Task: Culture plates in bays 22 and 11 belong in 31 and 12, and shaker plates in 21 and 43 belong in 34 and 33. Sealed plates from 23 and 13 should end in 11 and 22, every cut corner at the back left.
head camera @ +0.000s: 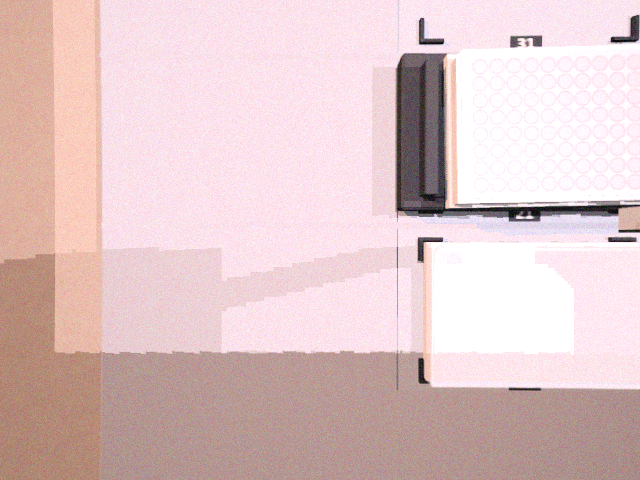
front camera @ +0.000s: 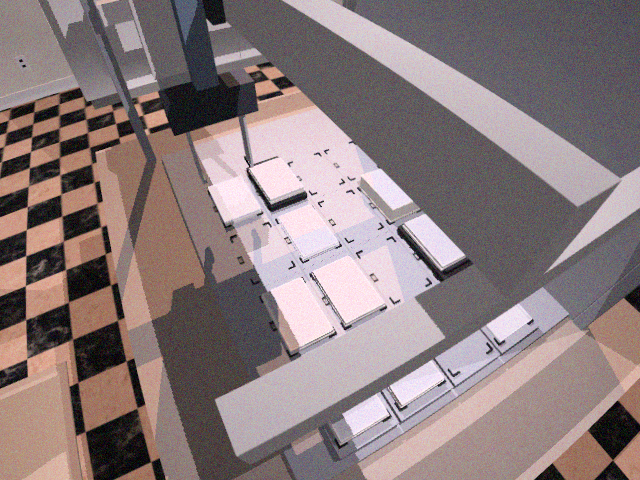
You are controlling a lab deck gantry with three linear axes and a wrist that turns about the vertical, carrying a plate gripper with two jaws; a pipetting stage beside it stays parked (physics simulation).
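Places are measured from the robot's base along level axes (x left, y back, z up), in centimetres.
Pixels of known places: gripper, between the fingertips: (front camera: 226, 170); robot's base, origin of its link: (head camera: 423, 377) (front camera: 209, 191).
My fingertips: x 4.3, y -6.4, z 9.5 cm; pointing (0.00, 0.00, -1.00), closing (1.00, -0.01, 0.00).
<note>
For each thing: its middle in the pictures, then the offset to it from my fingertips. "spot": a spot on its surface instead.
- bay 11, a spot on its surface: (head camera: 496, 310) spot: dx +0.3, dy +2.5, dz -7.9 cm
- bay 21, a spot on its surface: (head camera: 547, 124) (front camera: 273, 173) spot: dx +10.6, dy +0.8, dz -5.9 cm
- bay 22, a spot on its surface: (front camera: 308, 230) spot: dx +10.6, dy -17.1, dz -8.1 cm
- bay 23, a spot on its surface: (front camera: 348, 289) spot: dx +10.5, dy -33.4, dz -8.1 cm
- bay 13, a spot on its surface: (front camera: 302, 312) spot: dx +0.9, dy -33.5, dz -8.1 cm
- shaker plate, middle of its body: (front camera: 437, 238) dx +32.3, dy -32.8, dz -6.6 cm
- tall plate, middle of its body: (front camera: 390, 192) dx +32.1, dy -16.4, dz -7.4 cm
My gripper (front camera: 227, 173) is open and empty, raised near the far left corners of bays 11 and 21. In the head view, a small tan piece at the right edge may be part of a jaw. The culture plate in bay 11 (front camera: 235, 200) (head camera: 496, 310) lies flat inside its corner marks. The shaker plate in bay 21 (front camera: 277, 179) (head camera: 547, 124) sits on a dark base. The culture plate in bay 22 (front camera: 308, 230) lies nearer the front. Sealed plates stand in bay 23 (front camera: 348, 289) and bay 13 (front camera: 302, 312). The other shaker plate (front camera: 436, 241) is in bay 43. Cut corners are unclear.
A tall plate (front camera: 390, 193) stands in bay 42. Three plates (front camera: 366, 414) (front camera: 416, 383) (front camera: 509, 322) stand in the front row. A pale beam (front camera: 330, 372) crosses above the deck and hides part of it. A large grey panel (front camera: 423, 134) rises along the right.
</note>
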